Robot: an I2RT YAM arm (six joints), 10 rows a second.
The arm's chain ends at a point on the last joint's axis. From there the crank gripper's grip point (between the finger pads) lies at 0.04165 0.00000 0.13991 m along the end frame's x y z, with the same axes.
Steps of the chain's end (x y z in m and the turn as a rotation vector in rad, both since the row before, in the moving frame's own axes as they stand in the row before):
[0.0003 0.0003 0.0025 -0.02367 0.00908 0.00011]
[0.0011 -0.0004 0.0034 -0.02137 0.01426 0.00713]
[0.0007 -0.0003 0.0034 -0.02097 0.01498 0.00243]
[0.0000 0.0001 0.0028 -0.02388 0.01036 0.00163]
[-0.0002 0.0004 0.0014 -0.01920 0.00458 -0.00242]
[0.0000 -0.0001 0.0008 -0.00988 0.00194 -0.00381]
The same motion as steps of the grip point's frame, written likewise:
[0.0016 0.0036 0.0021 -0.02367 0.00908 0.00011]
[0.0031 0.0029 0.0028 -0.02137 0.01426 0.00713]
[0.0028 0.0027 0.0027 -0.02097 0.01498 0.00243]
[0.0014 0.0035 0.0023 -0.02388 0.01036 0.00163]
[0.0004 0.0030 0.0012 -0.01920 0.00458 -0.00242]
[0.0003 0.0011 0.0007 -0.00988 0.00194 -0.00381]

